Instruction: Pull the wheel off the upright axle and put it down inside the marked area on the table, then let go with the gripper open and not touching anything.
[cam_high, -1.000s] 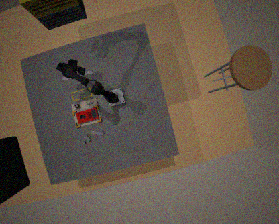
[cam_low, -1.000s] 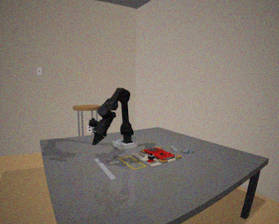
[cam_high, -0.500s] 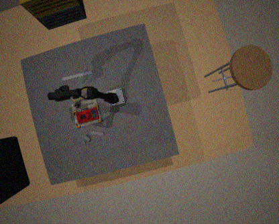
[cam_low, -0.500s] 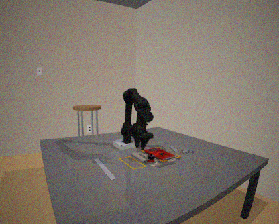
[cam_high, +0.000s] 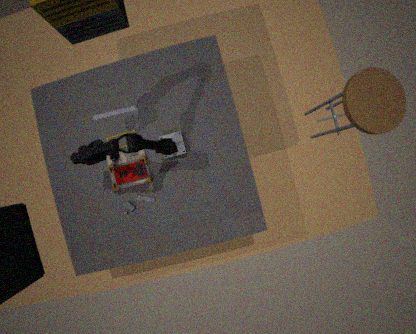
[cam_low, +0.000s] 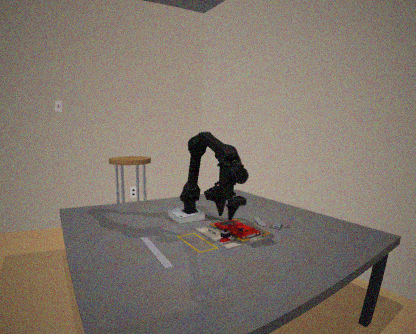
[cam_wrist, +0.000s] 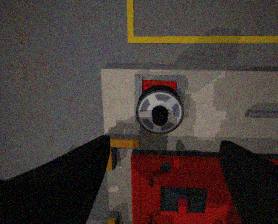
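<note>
Right now the grey spoked hub is 7 cm below my gripper tip. Also, from my gripper tip: pale strip 27 cm to the right, 11 cm below, 8 cm behind.
</note>
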